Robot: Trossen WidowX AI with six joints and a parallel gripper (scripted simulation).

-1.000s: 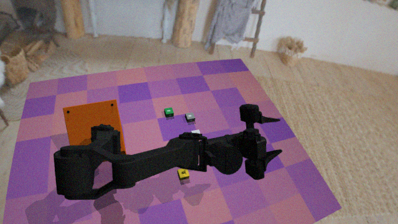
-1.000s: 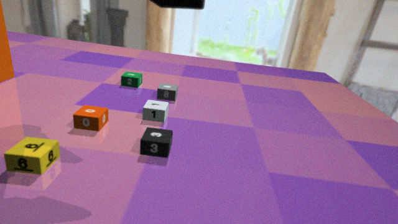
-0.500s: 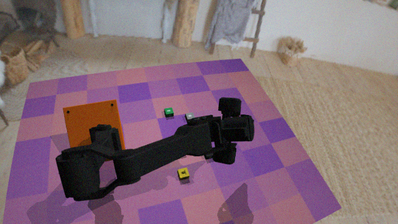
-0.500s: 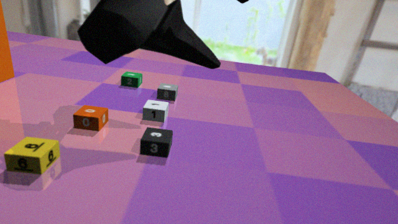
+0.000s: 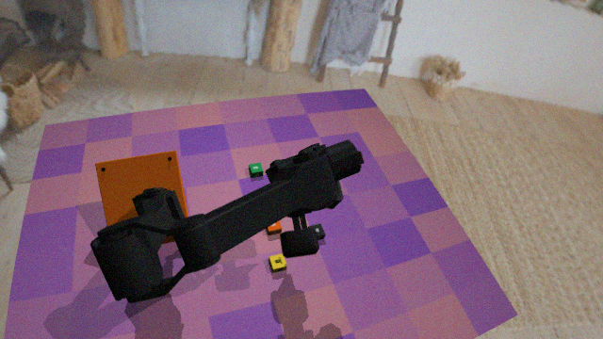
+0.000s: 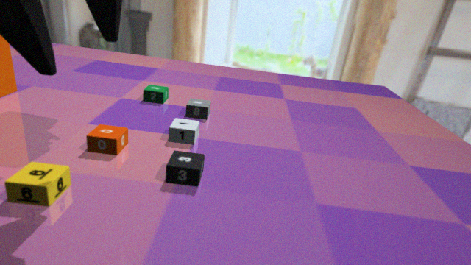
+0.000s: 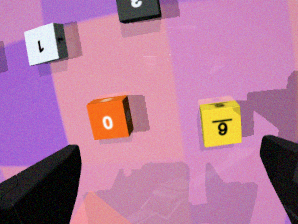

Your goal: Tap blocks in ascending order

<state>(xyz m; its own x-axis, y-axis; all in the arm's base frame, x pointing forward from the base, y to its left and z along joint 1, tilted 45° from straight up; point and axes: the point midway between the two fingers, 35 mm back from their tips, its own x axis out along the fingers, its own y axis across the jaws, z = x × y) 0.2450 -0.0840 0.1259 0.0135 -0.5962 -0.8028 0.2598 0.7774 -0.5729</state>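
Now: gripper tip 100 mm above the orange 0 block and 60 mm to the right of it. The rest, counted from my gripper tip: white 1 block (100 mm to the left, 100 mm below, 80 mm ahead); black 3 block (100 mm below, 90 mm ahead, 10 mm to the left); yellow block (100 mm below, 30 mm to the right, 30 mm behind).
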